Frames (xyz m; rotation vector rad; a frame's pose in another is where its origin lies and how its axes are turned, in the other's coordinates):
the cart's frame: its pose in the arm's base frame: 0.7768 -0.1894 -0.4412 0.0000 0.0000 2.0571
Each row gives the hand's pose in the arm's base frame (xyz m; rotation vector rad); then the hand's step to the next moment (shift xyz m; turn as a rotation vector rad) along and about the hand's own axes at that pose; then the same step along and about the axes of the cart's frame.
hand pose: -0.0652 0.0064 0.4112 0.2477 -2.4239 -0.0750
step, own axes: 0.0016 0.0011 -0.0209 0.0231 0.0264 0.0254
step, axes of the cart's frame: -0.0048 -0.0113 0.0171 0.0363 0.0236 -0.0014
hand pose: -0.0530 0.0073 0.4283 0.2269 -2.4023 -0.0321
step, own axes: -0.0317 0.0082 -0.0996 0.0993 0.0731 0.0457
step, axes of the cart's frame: -0.0257 -0.0861 0.0541 0.1003 0.0762 0.0378
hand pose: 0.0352 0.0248 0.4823 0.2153 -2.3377 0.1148
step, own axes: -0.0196 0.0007 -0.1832 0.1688 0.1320 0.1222
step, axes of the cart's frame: -0.0395 -0.1392 0.1140 0.1866 0.1579 0.0330
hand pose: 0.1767 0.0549 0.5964 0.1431 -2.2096 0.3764
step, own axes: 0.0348 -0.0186 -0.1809 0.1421 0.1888 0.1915
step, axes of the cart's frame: -0.0193 -0.1239 0.1362 0.2368 0.1865 -0.0406
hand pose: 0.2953 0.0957 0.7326 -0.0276 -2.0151 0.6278
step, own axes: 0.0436 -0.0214 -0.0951 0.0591 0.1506 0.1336
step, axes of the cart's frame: 0.0008 -0.0695 0.0810 0.1624 0.1133 -0.0692
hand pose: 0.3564 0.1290 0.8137 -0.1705 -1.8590 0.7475
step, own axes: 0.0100 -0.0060 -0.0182 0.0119 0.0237 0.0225
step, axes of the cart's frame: 0.0002 -0.0151 0.0155 0.0272 0.0197 -0.0092
